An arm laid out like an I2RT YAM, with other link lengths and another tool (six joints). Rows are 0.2 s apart.
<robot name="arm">
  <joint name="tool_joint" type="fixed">
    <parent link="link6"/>
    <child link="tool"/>
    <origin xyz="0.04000 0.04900 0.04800" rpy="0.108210 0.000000 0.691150"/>
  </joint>
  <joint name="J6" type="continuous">
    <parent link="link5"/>
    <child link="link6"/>
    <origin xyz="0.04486 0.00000 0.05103" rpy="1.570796 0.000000 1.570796"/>
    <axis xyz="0 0 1"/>
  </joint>
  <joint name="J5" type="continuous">
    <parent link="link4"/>
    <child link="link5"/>
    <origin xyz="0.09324 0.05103 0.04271" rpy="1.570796 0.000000 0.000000"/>
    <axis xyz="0 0 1"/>
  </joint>
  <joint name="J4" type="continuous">
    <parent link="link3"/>
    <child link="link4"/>
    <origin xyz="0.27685 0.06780 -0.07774" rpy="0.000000 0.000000 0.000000"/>
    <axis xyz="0 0 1"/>
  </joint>
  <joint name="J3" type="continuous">
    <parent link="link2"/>
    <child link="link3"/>
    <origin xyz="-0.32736 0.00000 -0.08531" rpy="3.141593 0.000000 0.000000"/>
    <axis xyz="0 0 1"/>
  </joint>
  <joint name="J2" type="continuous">
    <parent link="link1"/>
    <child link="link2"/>
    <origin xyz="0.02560 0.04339 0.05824" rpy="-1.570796 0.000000 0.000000"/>
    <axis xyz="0 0 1"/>
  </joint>
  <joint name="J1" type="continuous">
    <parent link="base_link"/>
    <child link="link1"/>
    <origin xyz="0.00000 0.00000 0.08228" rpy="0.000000 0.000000 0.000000"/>
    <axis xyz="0 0 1"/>
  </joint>
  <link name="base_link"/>
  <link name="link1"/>
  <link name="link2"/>
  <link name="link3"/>
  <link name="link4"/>
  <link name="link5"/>
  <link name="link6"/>
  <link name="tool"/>
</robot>
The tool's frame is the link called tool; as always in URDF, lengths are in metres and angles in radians. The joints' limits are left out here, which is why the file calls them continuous.
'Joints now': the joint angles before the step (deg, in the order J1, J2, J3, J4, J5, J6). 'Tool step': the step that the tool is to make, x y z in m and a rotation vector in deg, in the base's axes. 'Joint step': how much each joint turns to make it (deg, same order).
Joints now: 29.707, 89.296, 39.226, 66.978, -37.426, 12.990
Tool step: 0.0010, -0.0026, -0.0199, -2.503, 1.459, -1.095
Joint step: -0.002, 0.928, -1.258, -1.595, 0.680, -2.112
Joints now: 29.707, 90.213, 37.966, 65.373, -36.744, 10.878
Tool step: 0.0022, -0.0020, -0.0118, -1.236, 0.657, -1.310
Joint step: -0.005, 0.934, -0.669, -0.316, 1.118, -1.247
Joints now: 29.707, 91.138, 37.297, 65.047, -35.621, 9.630
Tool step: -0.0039, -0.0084, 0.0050, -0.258, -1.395, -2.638
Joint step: -0.006, -2.113, -1.263, -0.733, 2.402, -1.711
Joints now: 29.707, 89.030, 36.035, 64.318, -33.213, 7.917
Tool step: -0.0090, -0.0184, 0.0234, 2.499, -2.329, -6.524
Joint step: 0.009, -5.352, -1.754, -0.597, 6.595, -0.530
